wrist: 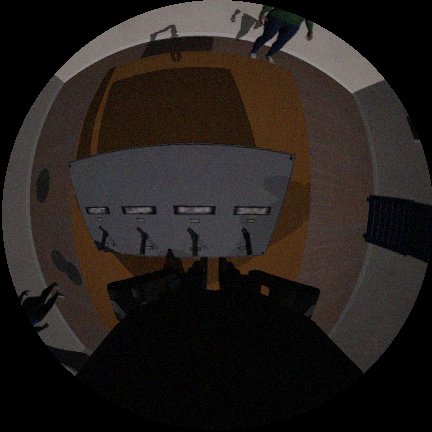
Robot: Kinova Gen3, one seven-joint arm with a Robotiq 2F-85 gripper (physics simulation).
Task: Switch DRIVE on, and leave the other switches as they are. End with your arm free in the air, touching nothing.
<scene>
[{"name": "my gripper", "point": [212, 265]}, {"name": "grey switch panel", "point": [219, 193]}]
</scene>
